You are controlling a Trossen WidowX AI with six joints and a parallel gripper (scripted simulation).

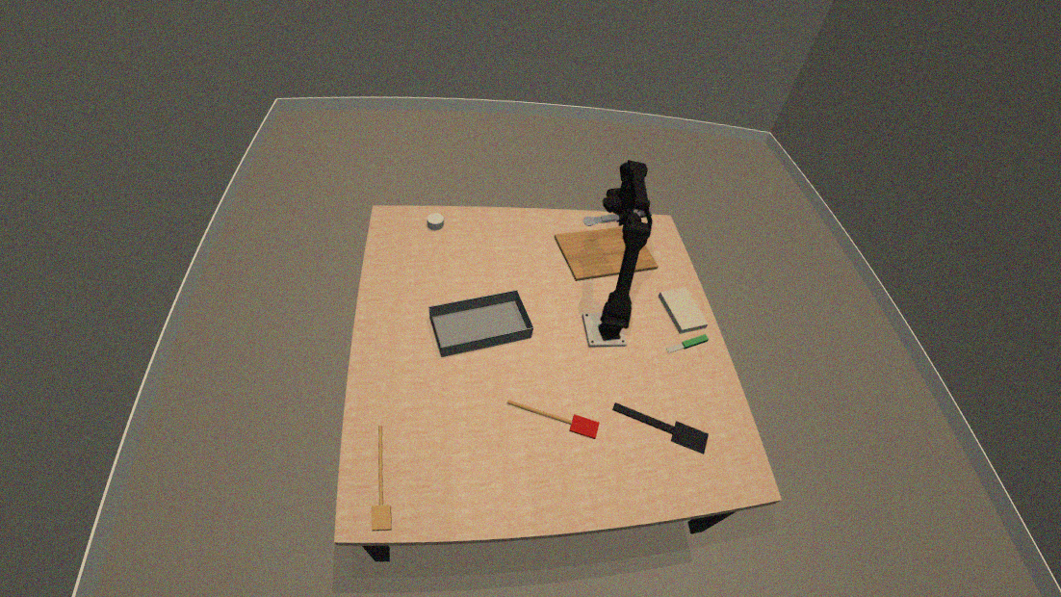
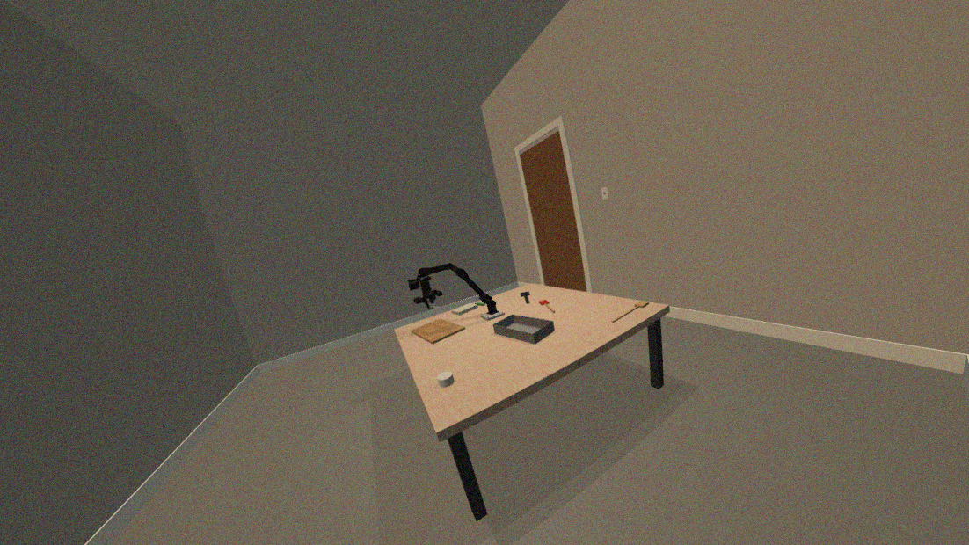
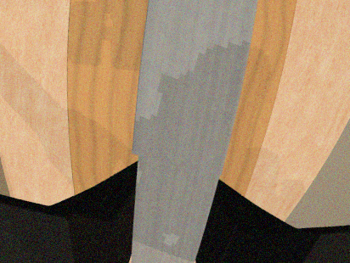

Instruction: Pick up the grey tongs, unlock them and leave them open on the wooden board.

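My gripper tip is 1 cm short of the wooden board and 15 cm above it. The rest, counted from my gripper tip: white cup (66 cm ahead, 22 cm to the right, 14 cm below); then pale block (19 cm behind, 32 cm to the left, 14 cm below); then grey roasting tin (56 cm ahead, 30 cm to the left, 13 cm below).
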